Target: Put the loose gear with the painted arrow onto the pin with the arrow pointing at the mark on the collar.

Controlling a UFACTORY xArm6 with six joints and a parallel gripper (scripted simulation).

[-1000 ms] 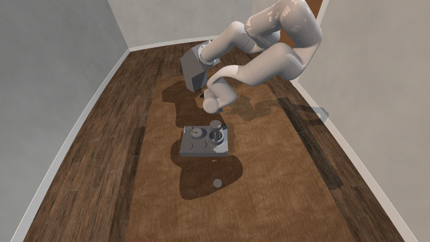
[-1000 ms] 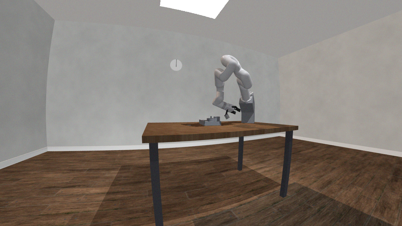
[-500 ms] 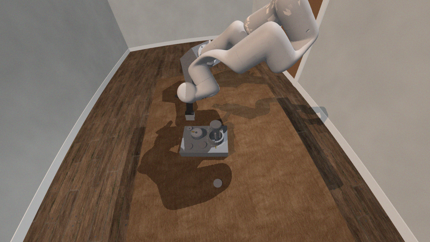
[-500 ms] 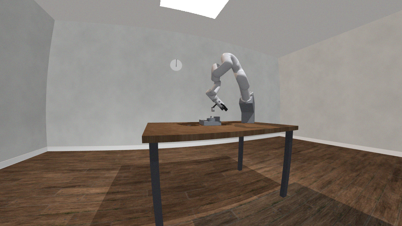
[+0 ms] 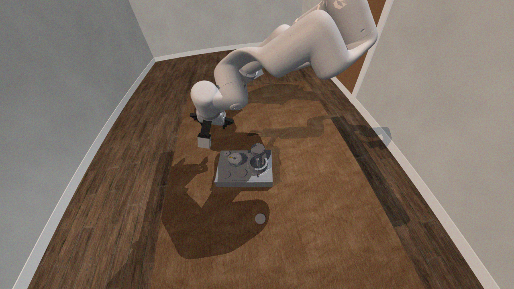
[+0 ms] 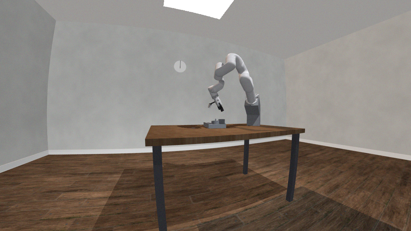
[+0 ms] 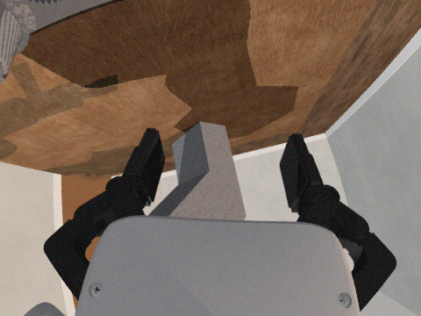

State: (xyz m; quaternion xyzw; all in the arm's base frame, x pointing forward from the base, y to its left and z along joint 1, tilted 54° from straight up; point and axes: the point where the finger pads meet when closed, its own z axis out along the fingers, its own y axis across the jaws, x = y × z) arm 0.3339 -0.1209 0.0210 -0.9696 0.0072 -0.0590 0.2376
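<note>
Right now the grey gear is 70 mm ahead of my hand, 100 mm to the left of it and 130 mm below it.
</note>
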